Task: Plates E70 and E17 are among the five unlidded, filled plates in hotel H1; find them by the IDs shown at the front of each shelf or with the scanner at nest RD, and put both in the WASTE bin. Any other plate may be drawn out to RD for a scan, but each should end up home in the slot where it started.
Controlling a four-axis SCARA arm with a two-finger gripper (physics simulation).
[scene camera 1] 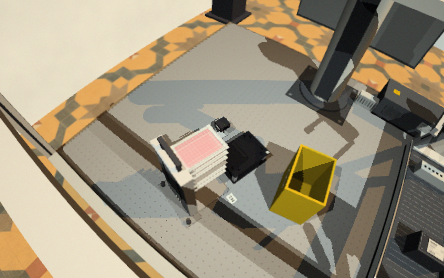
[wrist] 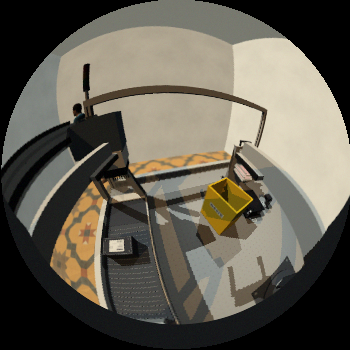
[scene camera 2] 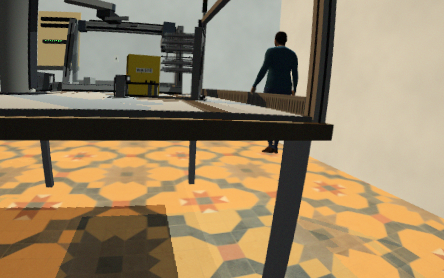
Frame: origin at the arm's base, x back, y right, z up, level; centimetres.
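Seen in the pictures: gripper, between the fingertips: [wrist: 176, 146] [scene camera 2: 133, 22]; arm's base, origin of its link: [scene camera 1: 323, 94].
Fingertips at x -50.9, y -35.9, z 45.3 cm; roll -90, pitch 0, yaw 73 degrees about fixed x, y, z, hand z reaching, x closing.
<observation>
Offsets run from my fingertips to a thing's middle. "spot": to the spot under its first point. Level surfaces: height alone.
Hotel H1 @(dx -26.6, dy +54.9, dz -27.9 cm) [scene camera 1: 187, 197] [scene camera 2: 179, 49] holds a stack of white-edged plates, the top one with a pink face [scene camera 1: 201, 148] [wrist: 243, 173]. The shelf IDs are too small to read, so E70 and E17 cannot be told apart. Nest RD @(dx -6.6, dy +48.1, dz -40.5 cm) [scene camera 1: 246, 157] is the black block beside the hotel; no plate shows on it. The yellow WASTE bin @(dx -7.9, dy +24.9, dz -34.1 cm) [scene camera 1: 295, 205] [scene camera 2: 143, 75] [wrist: 214, 205] stands upright beyond the nest; its floor is partly in shadow. My gripper [wrist: 176, 146] is open, its fingers wide apart at left and right with no plate between them. In scene camera 1 it does not show.
The arm's column [scene camera 1: 332, 75] stands at the back of the table. A small black device @(dx -1.6, dy +60.8, dz -39.9 cm) [scene camera 1: 221, 124] is beside the hotel. A dark ridged bed @(dz -39.1 cm) [wrist: 132, 280] along the table's side carries a black box with a white label @(spot: dx -1.4, dy -21.5, dz -31.9 cm) [scene camera 1: 436, 247] [wrist: 117, 245]. A person [scene camera 2: 281, 67] stands beyond the table.
</observation>
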